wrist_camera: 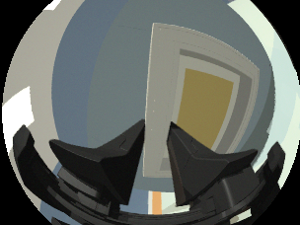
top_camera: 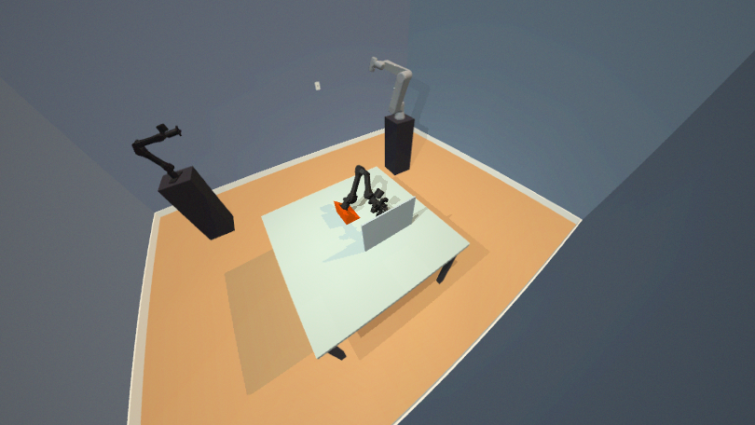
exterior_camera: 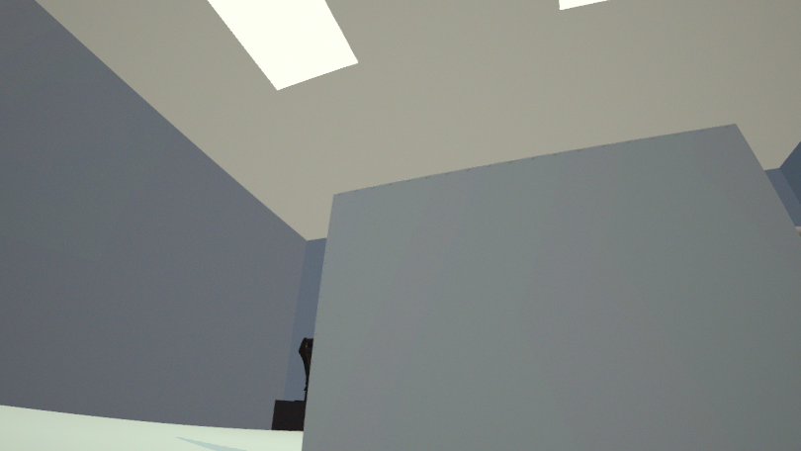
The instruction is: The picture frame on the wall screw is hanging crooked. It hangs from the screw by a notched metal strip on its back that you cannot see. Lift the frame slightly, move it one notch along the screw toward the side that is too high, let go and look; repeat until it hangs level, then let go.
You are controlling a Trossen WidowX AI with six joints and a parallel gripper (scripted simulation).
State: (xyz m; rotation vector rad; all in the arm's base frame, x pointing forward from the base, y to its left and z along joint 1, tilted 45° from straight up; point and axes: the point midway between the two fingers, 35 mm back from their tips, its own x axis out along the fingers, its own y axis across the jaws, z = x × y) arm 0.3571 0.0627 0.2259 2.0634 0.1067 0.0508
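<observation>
My gripper tip is now 1 cm short of the picture frame, 2 cm to the left of it and 5 cm above it. Also, from my gripper tip: wall panel (2 cm ahead, 7 cm below).
</observation>
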